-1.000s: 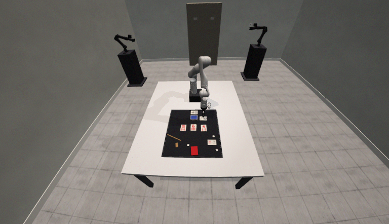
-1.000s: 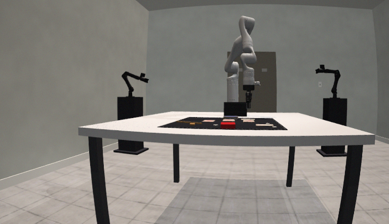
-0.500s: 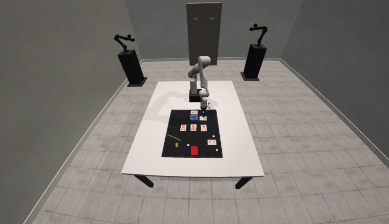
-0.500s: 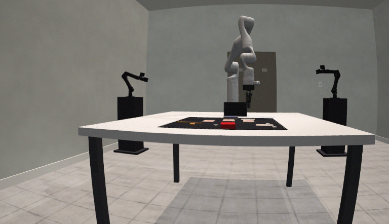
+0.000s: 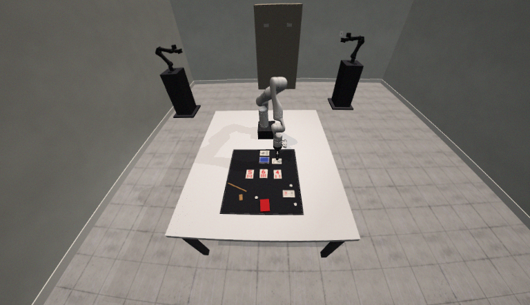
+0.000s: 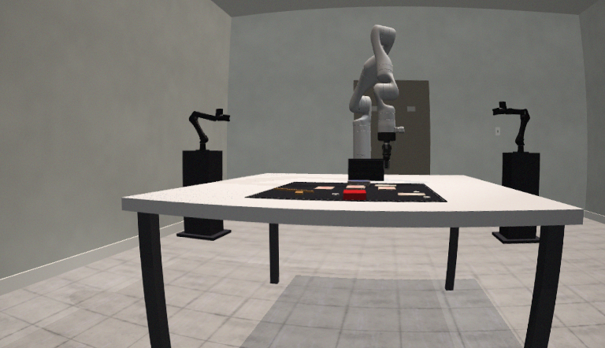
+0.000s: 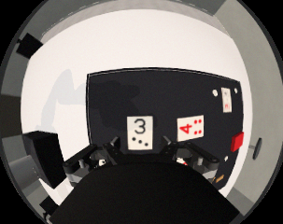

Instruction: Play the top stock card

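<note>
Right now my hand is 80 mm above the blue-backed card. Also, from my hand: wooden stick (320 mm to the right, 280 mm ahead, 80 mm below); black mat (170 mm ahead, 120 mm to the right, 90 mm below); black 6 card (120 mm to the right, 90 mm behind, 70 mm below).
</note>
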